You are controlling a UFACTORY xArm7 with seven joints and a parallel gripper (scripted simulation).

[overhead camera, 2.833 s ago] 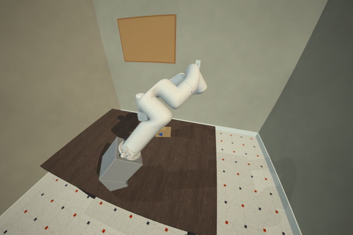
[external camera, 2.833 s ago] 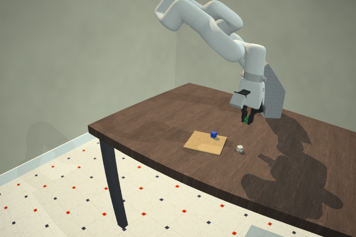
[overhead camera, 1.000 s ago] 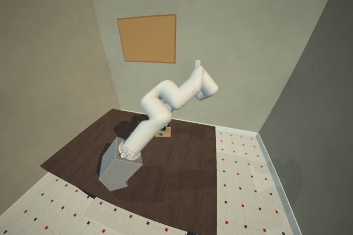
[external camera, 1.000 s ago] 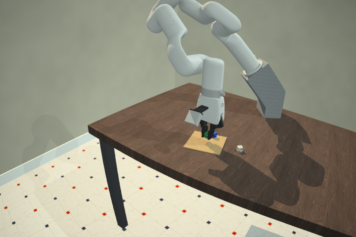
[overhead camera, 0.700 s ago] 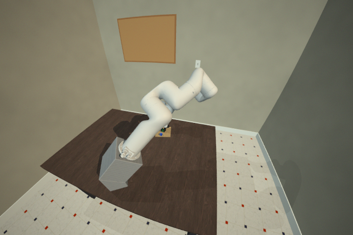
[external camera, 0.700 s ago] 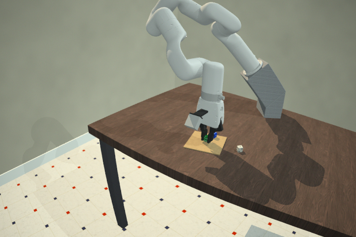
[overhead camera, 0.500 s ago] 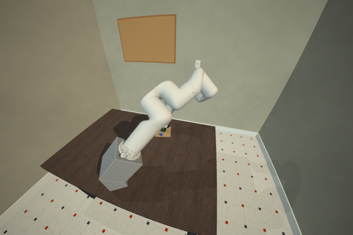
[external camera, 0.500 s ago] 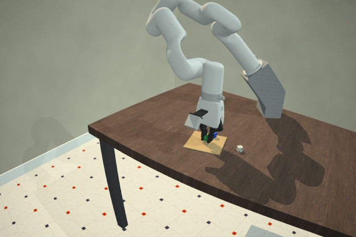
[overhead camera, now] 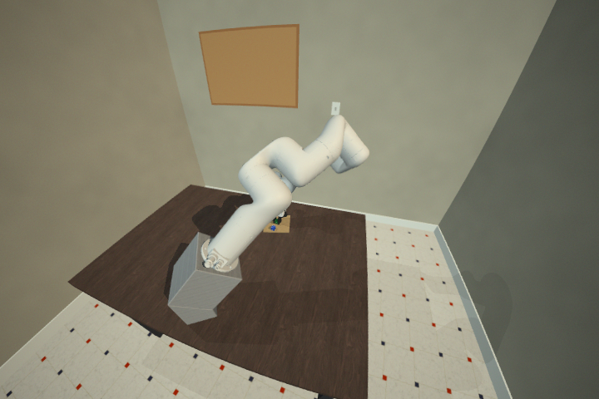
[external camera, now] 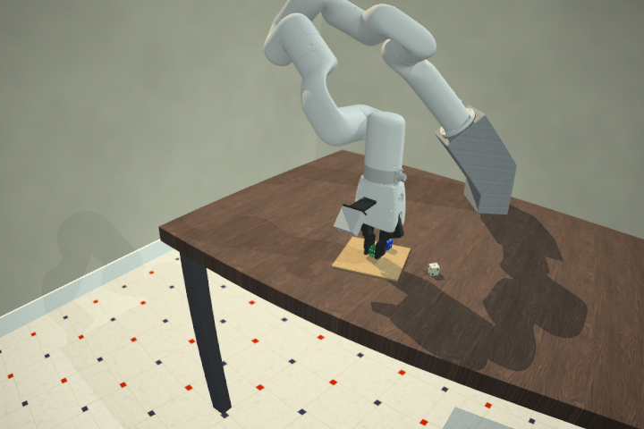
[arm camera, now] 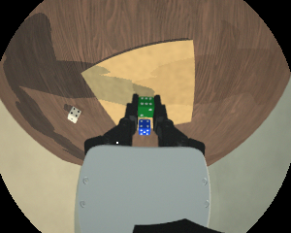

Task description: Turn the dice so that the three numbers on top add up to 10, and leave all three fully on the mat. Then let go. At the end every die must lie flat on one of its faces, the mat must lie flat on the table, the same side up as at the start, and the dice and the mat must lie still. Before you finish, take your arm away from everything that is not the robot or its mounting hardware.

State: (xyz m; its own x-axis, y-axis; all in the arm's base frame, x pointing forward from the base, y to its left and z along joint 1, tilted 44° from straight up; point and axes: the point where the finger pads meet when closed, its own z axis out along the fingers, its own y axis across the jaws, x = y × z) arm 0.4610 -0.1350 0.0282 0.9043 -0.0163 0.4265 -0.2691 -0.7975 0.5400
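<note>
Now: hand 10 mm above the green die. Also, from my hand: tan mat (30 mm below); white die (10 mm ahead, 140 mm to the left, 20 mm below); blue die (50 mm behind, 10 mm to the left, 20 mm below).
</note>
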